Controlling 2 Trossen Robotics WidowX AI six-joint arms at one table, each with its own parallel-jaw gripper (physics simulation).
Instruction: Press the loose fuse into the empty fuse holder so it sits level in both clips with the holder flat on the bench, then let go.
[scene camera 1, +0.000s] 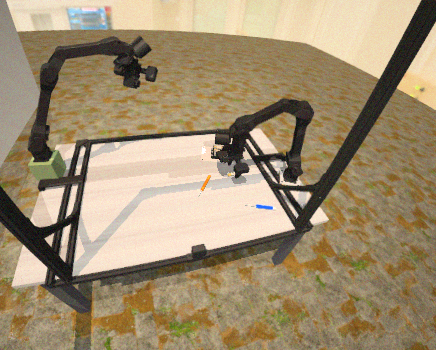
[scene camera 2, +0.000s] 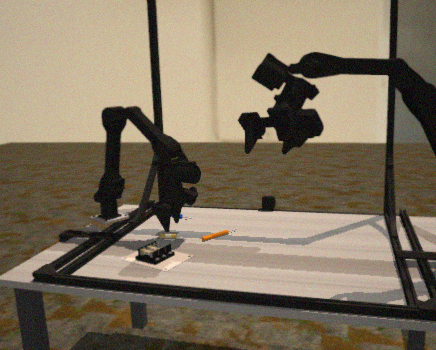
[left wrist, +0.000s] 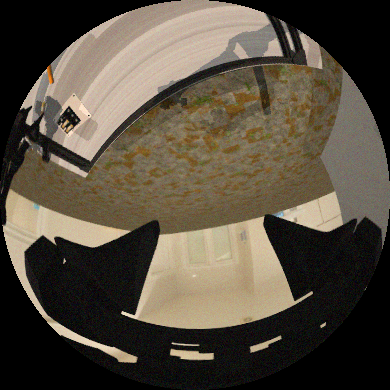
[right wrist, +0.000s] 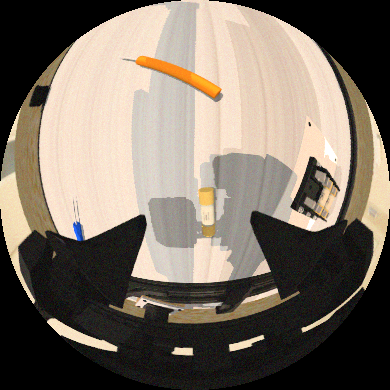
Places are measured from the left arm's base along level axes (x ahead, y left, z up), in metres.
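Where they show: left gripper, between the fingertips: (scene camera 1: 141, 77) (scene camera 2: 264, 152) (left wrist: 213, 223); right gripper, between the fingertips: (scene camera 1: 232, 171) (scene camera 2: 172, 227) (right wrist: 198, 218); left arm's base, origin of its link: (scene camera 1: 43, 157); right arm's base, origin of its link: (scene camera 1: 289, 178) (scene camera 2: 109, 216) (right wrist: 157, 308).
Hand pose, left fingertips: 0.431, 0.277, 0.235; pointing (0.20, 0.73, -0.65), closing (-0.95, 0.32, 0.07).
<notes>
Things, the pixels of their top centre, and the offset from my left fingertips, as dx, dy, dz. "*": a spot on its surface instead.
- loose fuse, centre of its top: (right wrist: 207, 216) (scene camera 2: 168, 233) +0.421, -0.340, -0.330
- black fuse holder, centre of its top: (right wrist: 328, 195) (scene camera 2: 156, 246) (left wrist: 64, 122) (scene camera 1: 217, 149) +0.374, -0.179, -0.308
- white plate, a spot on its surface: (right wrist: 302, 150) * +0.331, -0.227, -0.342
- orange screwdriver, centre of its top: (right wrist: 157, 61) (scene camera 2: 220, 231) (scene camera 1: 204, 184) +0.267, -0.406, -0.331
- blue screwdriver, centre of its top: (right wrist: 75, 233) (scene camera 1: 260, 205) +0.493, -0.552, -0.330
The loose fuse (right wrist: 207, 212) (scene camera 2: 168, 235), pale with brass ends, lies on the bench. The black fuse holder (right wrist: 316, 190) (scene camera 2: 155, 252) (left wrist: 68, 121) sits on a white plate (right wrist: 302, 150) (scene camera 2: 176, 260) (left wrist: 82, 107); fuses show in part of it. In scene camera 1 my right gripper's arm mostly hides the holder. My right gripper (right wrist: 198, 218) (scene camera 2: 171, 225) is open and low over the loose fuse, which shows between its fingertips in the right wrist view, not gripped. My left gripper (left wrist: 213, 223) (scene camera 2: 266, 150) (scene camera 1: 141, 80) is open and empty, high above the bench.
An orange screwdriver (scene camera 1: 205, 183) (scene camera 2: 215, 235) (right wrist: 177, 75) and a blue screwdriver (scene camera 1: 264, 207) (right wrist: 77, 231) lie on the bench. A black frame (scene camera 1: 150, 136) (scene camera 2: 200, 293) runs around the bench top. A green block (scene camera 1: 48, 167) is under the left arm's base.
</notes>
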